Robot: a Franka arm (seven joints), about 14 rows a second.
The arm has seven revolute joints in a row. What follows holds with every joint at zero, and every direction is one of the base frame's. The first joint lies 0.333 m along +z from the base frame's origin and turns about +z. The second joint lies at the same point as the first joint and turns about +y. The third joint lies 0.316 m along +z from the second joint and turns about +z. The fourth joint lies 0.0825 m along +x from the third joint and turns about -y. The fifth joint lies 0.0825 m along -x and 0.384 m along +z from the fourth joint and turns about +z. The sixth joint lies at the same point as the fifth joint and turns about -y. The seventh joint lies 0.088 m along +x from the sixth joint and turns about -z. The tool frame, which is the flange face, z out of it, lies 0.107 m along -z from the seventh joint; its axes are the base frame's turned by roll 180, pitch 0 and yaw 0 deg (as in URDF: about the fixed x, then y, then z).
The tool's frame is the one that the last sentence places.
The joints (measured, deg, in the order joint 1, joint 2, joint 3, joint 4, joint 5, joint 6, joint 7), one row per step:
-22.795 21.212 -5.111 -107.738 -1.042 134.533 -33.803
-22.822 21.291 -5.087 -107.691 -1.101 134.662 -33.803
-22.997 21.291 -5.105 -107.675 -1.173 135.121 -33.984
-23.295 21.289 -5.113 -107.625 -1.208 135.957 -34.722
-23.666 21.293 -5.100 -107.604 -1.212 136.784 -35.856
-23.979 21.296 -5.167 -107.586 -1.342 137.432 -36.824
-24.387 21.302 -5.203 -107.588 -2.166 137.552 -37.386
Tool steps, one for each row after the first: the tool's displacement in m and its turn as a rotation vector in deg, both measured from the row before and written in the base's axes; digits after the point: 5 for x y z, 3 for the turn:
0.00036 -0.00024 -0.00030 -0.082 -0.065 0.040
-0.00022 -0.00227 0.00092 -0.283 -0.377 0.056
-0.00011 -0.00371 0.00187 -0.492 -0.704 0.491
-0.00058 -0.00416 0.00158 -0.494 -0.631 0.808
-0.00100 -0.00420 0.00129 -0.520 -0.418 0.696
-0.00230 -0.00452 0.00015 -0.678 0.300 0.636

